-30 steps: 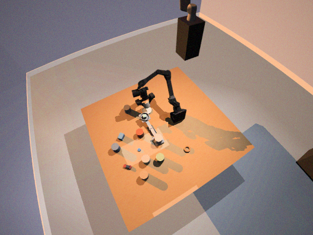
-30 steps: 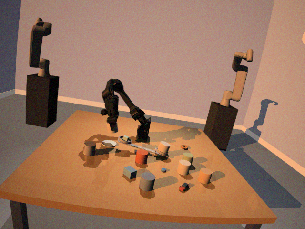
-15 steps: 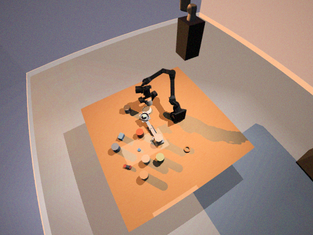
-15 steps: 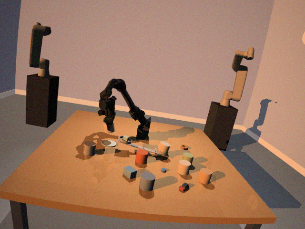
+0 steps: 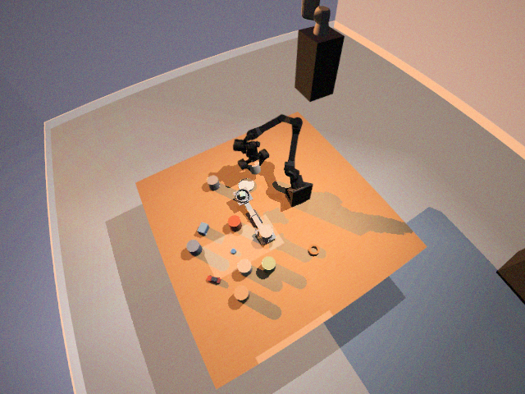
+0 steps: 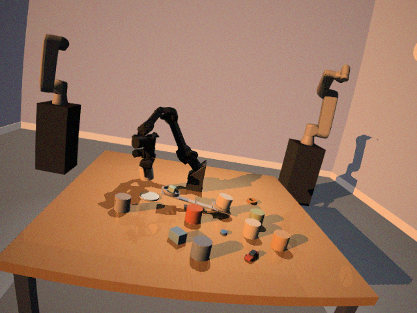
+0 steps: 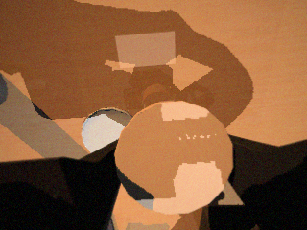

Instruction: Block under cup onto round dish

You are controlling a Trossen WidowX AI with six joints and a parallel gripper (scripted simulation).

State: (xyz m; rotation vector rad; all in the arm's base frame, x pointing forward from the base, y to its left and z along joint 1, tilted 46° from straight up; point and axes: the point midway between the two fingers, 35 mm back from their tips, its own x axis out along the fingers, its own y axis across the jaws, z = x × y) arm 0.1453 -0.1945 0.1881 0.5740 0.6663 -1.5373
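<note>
My gripper tip is now 150 mm short of the pale green block, 150 mm to the right of it and 10 mm below it. The rest, counted from my gripper tip: small balance 150 mm ahead, 270 mm to the left, 40 mm below; then grey-beige cylinder 270 mm ahead, 70 mm to the right, 40 mm below; then round dish 80 mm ahead, 40 mm to the left, 80 mm below.
</note>
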